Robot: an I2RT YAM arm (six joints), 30 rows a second.
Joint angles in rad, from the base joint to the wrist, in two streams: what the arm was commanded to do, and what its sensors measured. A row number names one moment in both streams.
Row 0, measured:
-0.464 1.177 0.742 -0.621 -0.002 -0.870
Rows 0 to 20, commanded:
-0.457 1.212 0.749 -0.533 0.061 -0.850
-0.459 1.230 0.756 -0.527 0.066 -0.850
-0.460 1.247 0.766 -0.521 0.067 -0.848
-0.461 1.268 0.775 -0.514 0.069 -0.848
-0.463 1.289 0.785 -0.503 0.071 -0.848
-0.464 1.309 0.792 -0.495 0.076 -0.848
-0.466 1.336 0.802 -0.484 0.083 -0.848
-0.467 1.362 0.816 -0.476 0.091 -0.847
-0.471 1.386 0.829 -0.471 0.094 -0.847
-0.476 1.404 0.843 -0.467 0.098 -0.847
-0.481 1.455 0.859 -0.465 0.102 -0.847
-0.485 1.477 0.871 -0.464 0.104 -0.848
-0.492 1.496 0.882 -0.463 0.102 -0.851
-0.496 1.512 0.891 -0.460 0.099 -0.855
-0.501 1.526 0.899 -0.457 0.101 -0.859
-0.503 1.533 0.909 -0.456 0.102 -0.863
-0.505 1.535 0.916 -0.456 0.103 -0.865
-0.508 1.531 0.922 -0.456 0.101 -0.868
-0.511 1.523 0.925 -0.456 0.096 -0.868
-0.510 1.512 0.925 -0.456 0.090 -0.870
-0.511 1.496 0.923 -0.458 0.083 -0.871
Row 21, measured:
-0.506 1.534 0.847 -0.472 0.086 -0.871
